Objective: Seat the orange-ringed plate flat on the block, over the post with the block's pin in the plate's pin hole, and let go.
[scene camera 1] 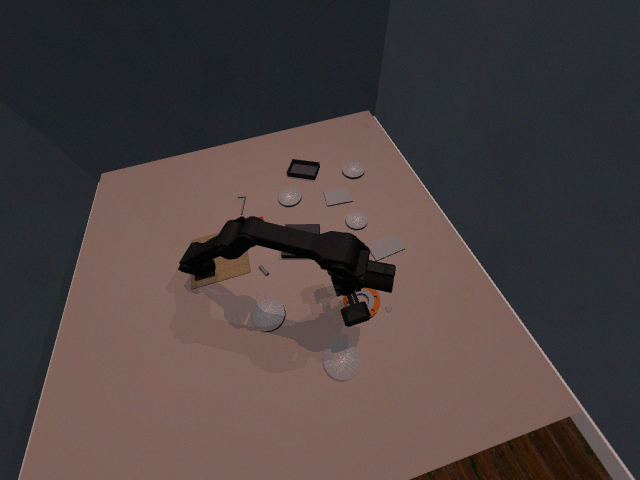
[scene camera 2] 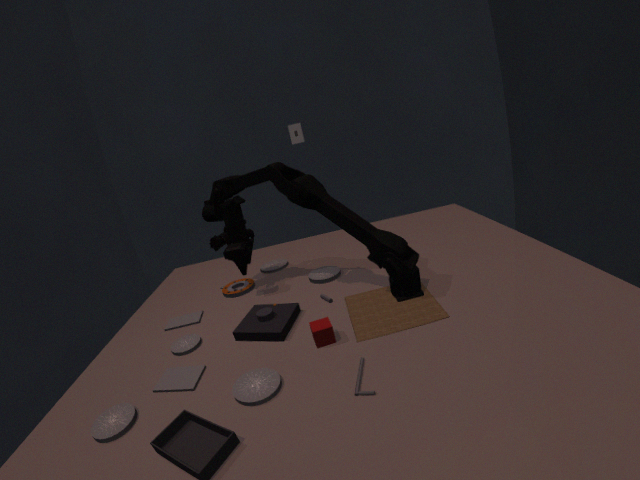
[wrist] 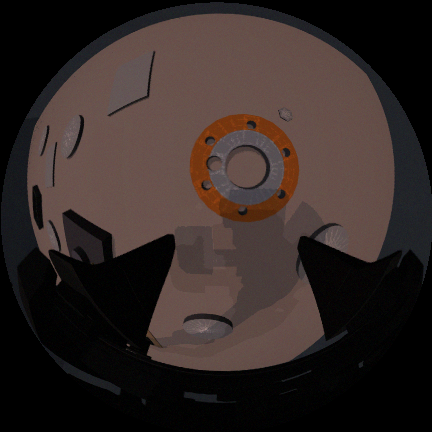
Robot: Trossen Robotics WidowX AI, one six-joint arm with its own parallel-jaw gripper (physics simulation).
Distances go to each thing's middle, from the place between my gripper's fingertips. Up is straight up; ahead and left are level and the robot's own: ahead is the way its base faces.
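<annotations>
The orange-ringed plate [wrist: 223, 197] is 6 cm below my hand, 1 cm to the right of it and 5 cm ahead of it; going by their middles, it is the nearest to my hand of the things named here. There is also the dark block [scene camera 2: 250, 329], which is 5 cm below my hand, 8 cm behind it and 24 cm to the left of it. The black tray [scene camera 2: 189, 439] is likewise 5 cm below my hand, but 58 cm to the left of it and 1 cm ahead of it. Going by their middles, the tray is the farthest from my hand of the things named here.
</annotations>
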